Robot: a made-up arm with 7 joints.
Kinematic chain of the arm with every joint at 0, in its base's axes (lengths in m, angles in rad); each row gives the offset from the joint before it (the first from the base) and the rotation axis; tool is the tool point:
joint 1: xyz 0 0 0.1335 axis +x
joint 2: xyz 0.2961 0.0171 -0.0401 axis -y
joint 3: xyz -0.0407 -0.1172 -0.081 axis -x
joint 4: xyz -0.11 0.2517 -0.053 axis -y
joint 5: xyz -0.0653 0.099 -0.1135 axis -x
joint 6: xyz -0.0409 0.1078 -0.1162 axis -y
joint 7: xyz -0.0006 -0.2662 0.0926 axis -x
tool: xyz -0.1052 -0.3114 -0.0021
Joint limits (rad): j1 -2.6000..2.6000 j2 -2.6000..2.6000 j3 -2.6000..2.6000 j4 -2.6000..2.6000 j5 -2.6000..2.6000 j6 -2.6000..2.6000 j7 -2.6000..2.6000
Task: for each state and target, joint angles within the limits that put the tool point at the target. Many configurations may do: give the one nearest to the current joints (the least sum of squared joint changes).
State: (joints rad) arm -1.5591 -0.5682 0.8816 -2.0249 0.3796 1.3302 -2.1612
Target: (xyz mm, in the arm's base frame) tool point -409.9 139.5 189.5
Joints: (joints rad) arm -1.5553 -0.9732 1.2846 -1.5196 -0.1203 1.1032 -2.1467
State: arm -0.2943 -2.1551 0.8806 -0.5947 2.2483 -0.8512 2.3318
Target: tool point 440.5 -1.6 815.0
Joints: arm -0.0742 -2.6000 1.1214 -0.8398 2.5497 -0.1793 2.2994
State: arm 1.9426 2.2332 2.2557 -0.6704 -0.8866 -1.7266 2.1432
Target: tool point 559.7 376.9 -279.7
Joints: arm 2.3338 2.0233 2.1208 -0.8253 -0.8793 -1.6191 2.2421
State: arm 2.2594 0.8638 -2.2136 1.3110 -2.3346 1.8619 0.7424
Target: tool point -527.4 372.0 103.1
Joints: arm 2.3700 1.4523 -2.3413 1.2365 -2.6000 1.8016 1.1301
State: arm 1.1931 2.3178 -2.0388 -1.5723 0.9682 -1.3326 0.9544
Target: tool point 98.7 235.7 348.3
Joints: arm 1.5872 2.2481 -1.6087 -1.8115 1.2954 -1.3291 1.1631
